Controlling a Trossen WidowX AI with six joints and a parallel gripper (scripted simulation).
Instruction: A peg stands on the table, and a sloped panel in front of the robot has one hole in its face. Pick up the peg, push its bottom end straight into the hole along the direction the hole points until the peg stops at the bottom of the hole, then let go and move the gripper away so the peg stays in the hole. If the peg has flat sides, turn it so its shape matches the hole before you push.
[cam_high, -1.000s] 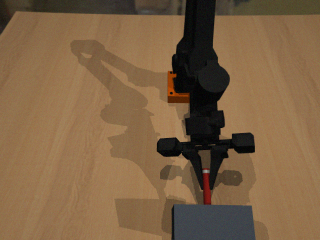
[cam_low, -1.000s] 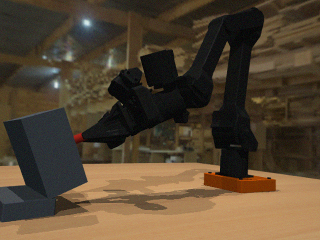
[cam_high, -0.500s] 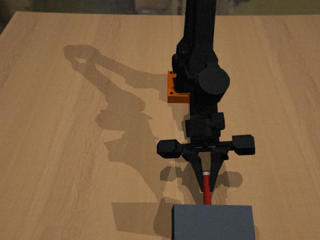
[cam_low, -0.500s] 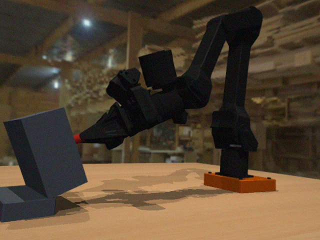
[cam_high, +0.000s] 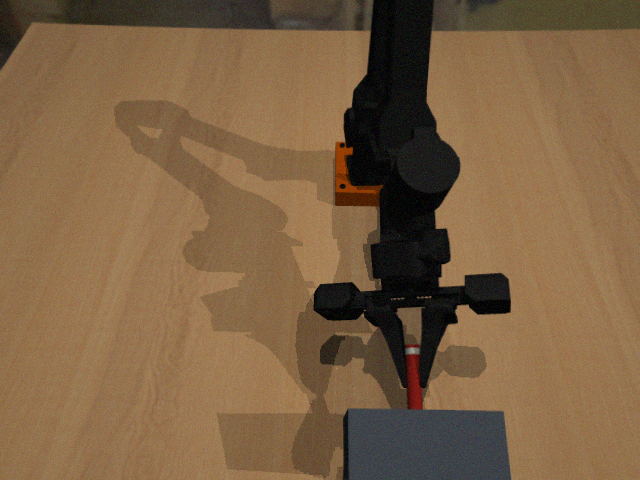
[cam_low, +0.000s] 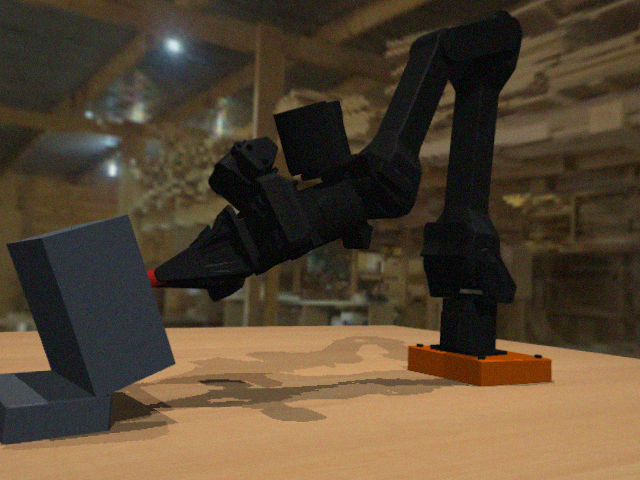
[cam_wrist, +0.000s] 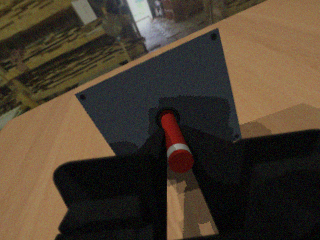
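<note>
My gripper tip is 5 cm short of the sloped panel and 2 cm above it. The rest, counted from my gripper tip: low foot: 7 cm ahead, 1 cm to the right, 9 cm below; round red peg: 2 cm behind, 1 cm above.
</note>
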